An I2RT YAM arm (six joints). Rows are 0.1 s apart.
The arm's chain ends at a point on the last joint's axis. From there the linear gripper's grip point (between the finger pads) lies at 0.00 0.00 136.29 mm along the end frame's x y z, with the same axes.
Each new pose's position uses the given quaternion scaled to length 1; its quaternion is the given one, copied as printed.
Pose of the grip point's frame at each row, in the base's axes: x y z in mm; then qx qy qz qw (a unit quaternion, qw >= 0):
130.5, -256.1, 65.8, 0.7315, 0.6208, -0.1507, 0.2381
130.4, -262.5, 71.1, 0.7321, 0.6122, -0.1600, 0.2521
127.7, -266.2, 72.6, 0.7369, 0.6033, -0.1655, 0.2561
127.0, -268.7, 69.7, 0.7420, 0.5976, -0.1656, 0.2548
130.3, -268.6, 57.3, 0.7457, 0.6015, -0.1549, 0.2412
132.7, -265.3, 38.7, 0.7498, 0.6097, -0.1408, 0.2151
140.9, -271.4, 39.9, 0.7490, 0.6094, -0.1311, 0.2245
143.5, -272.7, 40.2, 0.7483, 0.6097, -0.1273, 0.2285
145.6, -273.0, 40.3, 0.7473, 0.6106, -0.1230, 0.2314
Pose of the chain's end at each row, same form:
120.3, -183.1, 180.4, 0.7315, 0.6208, -0.1507, 0.2381
120.3, -185.5, 183.1, 0.7321, 0.6122, -0.1600, 0.2521
118.8, -187.5, 183.5, 0.7369, 0.6033, -0.1655, 0.2561
119.0, -190.2, 180.8, 0.7420, 0.5976, -0.1656, 0.2548
122.2, -194.2, 171.2, 0.7457, 0.6015, -0.1549, 0.2412
125.7, -197.9, 157.0, 0.7498, 0.6097, -0.1408, 0.2151
130.4, -203.8, 157.8, 0.7490, 0.6094, -0.1311, 0.2245
131.5, -204.9, 157.8, 0.7483, 0.6097, -0.1273, 0.2285
132.1, -205.4, 157.9, 0.7473, 0.6106, -0.1230, 0.2314

